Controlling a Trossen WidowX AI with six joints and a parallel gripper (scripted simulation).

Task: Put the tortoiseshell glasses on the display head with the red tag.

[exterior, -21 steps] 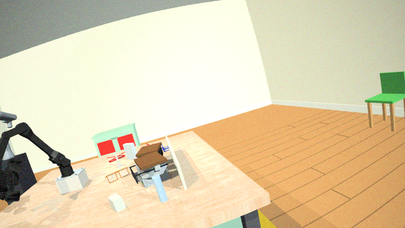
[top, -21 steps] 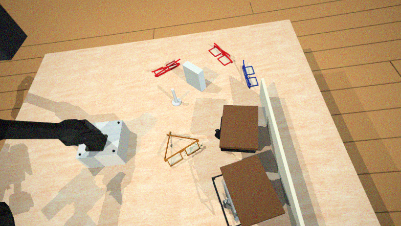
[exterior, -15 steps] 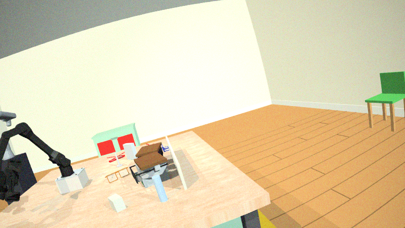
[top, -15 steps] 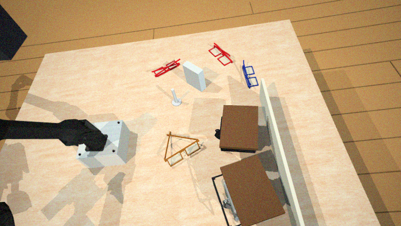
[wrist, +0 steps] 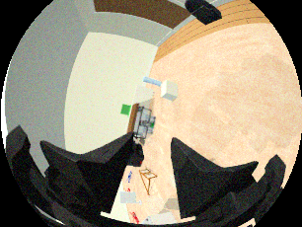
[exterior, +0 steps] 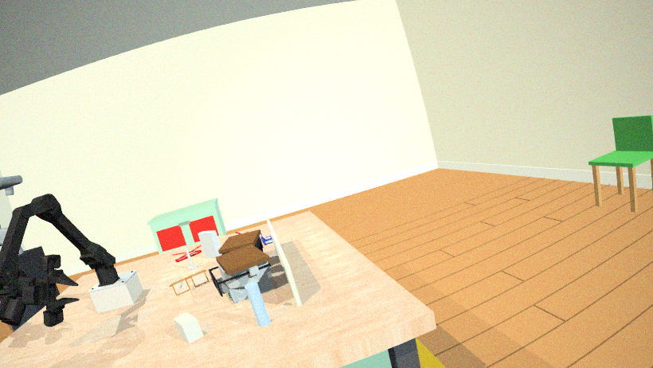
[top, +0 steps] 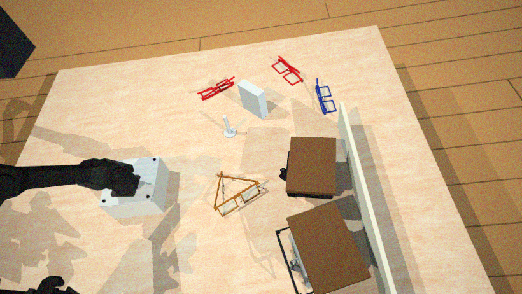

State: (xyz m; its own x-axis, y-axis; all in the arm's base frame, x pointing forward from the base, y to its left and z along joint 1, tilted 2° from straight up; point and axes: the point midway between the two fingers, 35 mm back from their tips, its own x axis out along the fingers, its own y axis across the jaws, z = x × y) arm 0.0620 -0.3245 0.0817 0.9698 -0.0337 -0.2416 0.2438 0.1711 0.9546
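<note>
My gripper tip is now 150 mm short of the white peg, 560 mm to the right of it and 140 mm above it. Also, from my gripper tip: pale blue cylinder (480 mm ahead, 60 mm to the right, 110 mm below); white cube (290 mm ahead, 50 mm to the right, 130 mm below); long white board (530 mm ahead, 280 mm to the left, 110 mm below).
</note>
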